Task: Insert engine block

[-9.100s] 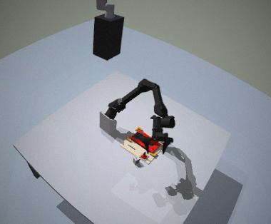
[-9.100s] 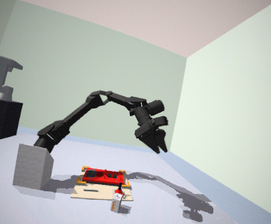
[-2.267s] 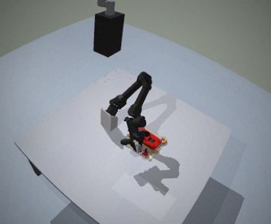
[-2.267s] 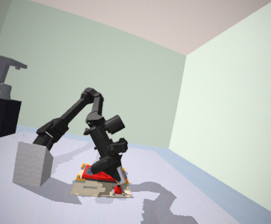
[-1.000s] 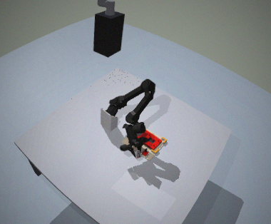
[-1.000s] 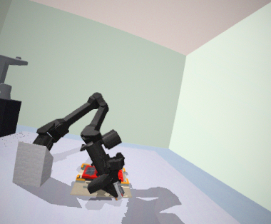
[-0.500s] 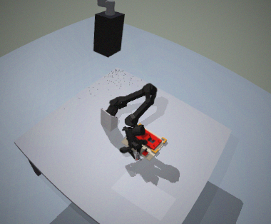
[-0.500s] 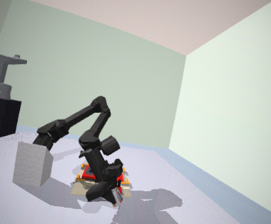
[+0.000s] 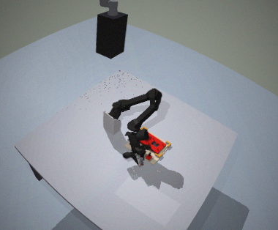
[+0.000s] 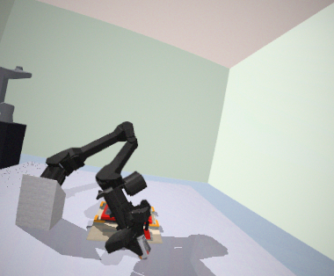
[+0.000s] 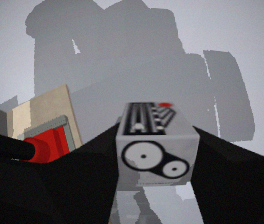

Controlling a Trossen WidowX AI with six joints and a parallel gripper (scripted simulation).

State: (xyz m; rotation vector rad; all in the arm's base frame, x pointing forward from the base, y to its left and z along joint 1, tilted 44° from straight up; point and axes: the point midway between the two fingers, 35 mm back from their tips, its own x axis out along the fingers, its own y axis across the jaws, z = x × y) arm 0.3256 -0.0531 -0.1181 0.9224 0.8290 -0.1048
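Now: gripper tip 1 cm to the right of the engine block, 1 cm below it and 1 cm past it.
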